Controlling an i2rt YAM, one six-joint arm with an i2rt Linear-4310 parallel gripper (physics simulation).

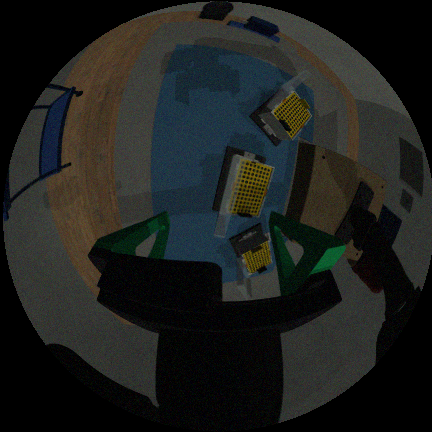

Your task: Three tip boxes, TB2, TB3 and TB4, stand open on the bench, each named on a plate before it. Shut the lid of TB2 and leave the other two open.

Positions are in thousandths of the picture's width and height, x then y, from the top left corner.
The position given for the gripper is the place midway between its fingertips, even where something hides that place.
Note:
In view: the gripper (506,501), a tip box (675,263), a tip box (589,413) and a clear lid (547,381).

